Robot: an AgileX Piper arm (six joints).
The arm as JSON. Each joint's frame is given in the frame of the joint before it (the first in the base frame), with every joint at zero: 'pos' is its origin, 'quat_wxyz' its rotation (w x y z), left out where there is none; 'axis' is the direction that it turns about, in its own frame. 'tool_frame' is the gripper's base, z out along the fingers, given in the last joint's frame.
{
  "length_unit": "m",
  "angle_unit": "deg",
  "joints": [
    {
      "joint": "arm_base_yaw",
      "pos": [
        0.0,
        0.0,
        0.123
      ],
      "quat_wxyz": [
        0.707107,
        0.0,
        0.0,
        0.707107
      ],
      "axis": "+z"
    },
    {
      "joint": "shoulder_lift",
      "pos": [
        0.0,
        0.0,
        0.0
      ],
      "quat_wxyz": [
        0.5,
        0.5,
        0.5,
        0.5
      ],
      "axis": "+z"
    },
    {
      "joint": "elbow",
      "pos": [
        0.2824,
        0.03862,
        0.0
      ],
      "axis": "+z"
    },
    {
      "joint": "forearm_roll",
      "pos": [
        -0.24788,
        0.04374,
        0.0
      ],
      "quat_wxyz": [
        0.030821,
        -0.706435,
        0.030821,
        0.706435
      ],
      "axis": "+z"
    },
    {
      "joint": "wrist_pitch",
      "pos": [
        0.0,
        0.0,
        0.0
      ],
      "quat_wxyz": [
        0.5,
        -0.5,
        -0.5,
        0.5
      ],
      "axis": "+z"
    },
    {
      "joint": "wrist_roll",
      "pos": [
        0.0,
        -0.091,
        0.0
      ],
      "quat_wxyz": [
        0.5,
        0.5,
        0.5,
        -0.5
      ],
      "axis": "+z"
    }
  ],
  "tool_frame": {
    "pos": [
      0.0,
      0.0,
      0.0
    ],
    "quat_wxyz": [
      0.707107,
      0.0,
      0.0,
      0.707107
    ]
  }
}
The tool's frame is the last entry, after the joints.
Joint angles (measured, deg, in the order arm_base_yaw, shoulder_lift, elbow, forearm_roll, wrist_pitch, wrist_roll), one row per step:
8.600 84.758 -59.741 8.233 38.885 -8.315
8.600 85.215 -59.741 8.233 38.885 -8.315
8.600 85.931 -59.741 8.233 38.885 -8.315
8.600 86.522 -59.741 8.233 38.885 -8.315
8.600 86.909 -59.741 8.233 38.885 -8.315
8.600 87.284 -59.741 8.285 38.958 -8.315
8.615 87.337 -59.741 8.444 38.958 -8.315
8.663 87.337 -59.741 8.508 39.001 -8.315
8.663 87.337 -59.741 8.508 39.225 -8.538
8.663 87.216 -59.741 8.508 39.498 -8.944
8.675 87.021 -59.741 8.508 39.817 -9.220
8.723 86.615 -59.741 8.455 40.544 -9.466
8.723 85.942 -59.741 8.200 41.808 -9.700
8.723 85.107 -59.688 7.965 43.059 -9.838
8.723 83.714 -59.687 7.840 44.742 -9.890
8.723 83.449 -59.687 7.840 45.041 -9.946
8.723 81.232 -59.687 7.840 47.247 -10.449
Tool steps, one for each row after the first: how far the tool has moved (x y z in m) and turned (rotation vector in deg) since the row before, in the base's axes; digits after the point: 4 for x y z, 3 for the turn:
0.0011 0.0002 -0.0024 -0.068 0.452 0.000
0.0017 0.0003 -0.0038 -0.107 0.708 0.000
0.0014 0.0002 -0.0032 -0.088 0.584 0.000
0.0009 0.0001 -0.0021 -0.058 0.383 0.000
0.0007 0.0002 -0.0021 -0.015 0.450 -0.010
0.0001 0.0003 -0.0003 0.137 0.074 -0.046
-0.0001 0.0003 0.0000 0.054 0.051 0.029
-0.0003 0.0000 -0.0002 -0.123 0.184 0.226
-0.0007 0.0000 0.0005 -0.192 0.083 0.393
-0.0009 0.0000 0.0008 -0.125 0.076 0.298
-0.0020 0.0000 0.0016 -0.166 0.268 0.383
-0.0033 -0.0006 0.0026 -0.359 0.507 0.470
-0.0038 -0.0006 0.0032 -0.284 0.405 0.370
-0.0058 -0.0008 0.0060 -0.103 0.257 0.306
-0.0011 -0.0001 0.0011 -0.015 0.024 0.088
-0.0088 -0.0010 0.0096 -0.118 -0.100 0.735

